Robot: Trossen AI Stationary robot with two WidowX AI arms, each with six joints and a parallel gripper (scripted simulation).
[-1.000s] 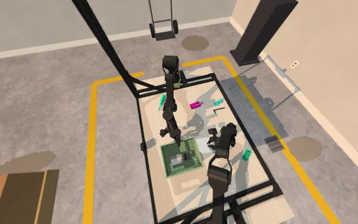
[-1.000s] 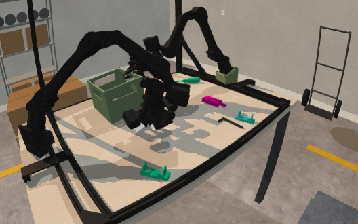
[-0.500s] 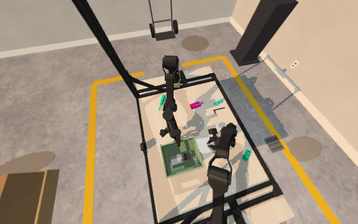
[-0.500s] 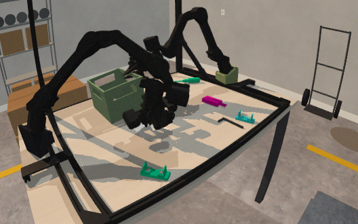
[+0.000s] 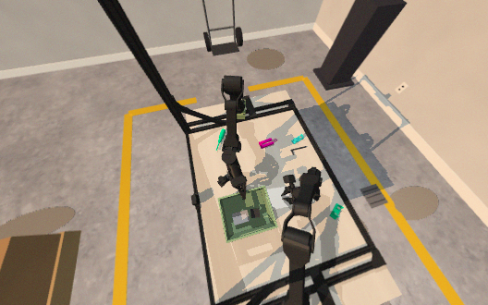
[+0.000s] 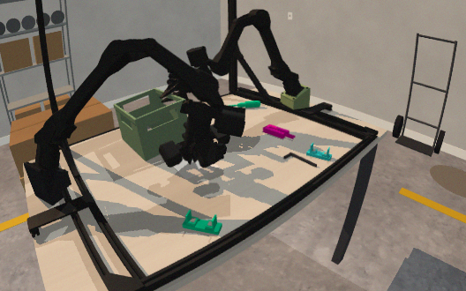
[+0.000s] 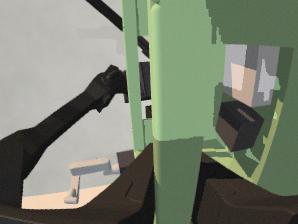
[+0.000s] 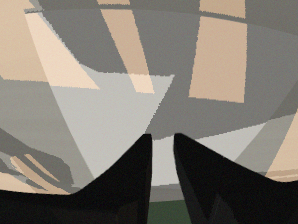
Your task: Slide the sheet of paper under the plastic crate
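My right hand is 220 mm past the green plastic crate, 40 mm below it and 30 mm to the left of it. The rest, counted from my right hand: paper sheet (30 mm below, 30 mm behind); black hex key (240 mm to the left, 160 mm ahead, 30 mm below); green clamp (220 mm ahead, 130 mm to the right, 20 mm below).
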